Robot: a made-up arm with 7 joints. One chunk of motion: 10 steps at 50 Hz.
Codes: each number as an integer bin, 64 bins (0 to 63) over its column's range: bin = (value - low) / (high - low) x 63, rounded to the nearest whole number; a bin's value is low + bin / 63 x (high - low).
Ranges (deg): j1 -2..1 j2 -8..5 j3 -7..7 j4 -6..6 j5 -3..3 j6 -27..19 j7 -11..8
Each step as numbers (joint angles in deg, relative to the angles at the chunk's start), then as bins.
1 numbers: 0.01 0.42 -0.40 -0.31 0.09 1.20 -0.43
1 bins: 42 41 30 30 32 39 35
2 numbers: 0.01 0.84 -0.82 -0.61 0.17 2.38 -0.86
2 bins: 42 43 28 28 33 40 34
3 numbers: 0.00 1.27 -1.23 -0.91 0.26 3.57 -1.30
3 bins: 42 45 26 27 34 42 32
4 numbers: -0.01 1.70 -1.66 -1.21 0.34 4.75 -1.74
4 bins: 42 47 24 25 35 43 31
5 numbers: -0.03 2.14 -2.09 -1.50 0.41 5.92 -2.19
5 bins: 41 49 22 24 36 45 29
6 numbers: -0.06 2.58 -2.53 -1.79 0.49 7.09 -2.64
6 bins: 41 51 20 22 37 47 28
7 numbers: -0.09 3.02 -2.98 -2.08 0.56 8.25 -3.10
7 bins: 40 53 18 21 37 48 26
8 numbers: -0.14 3.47 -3.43 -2.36 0.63 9.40 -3.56
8 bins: 39 56 16 19 38 50 25
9 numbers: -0.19 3.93 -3.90 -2.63 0.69 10.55 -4.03
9 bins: 38 58 14 18 39 51 23
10 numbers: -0.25 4.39 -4.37 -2.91 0.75 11.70 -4.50
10 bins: 37 60 12 16 39 53 22
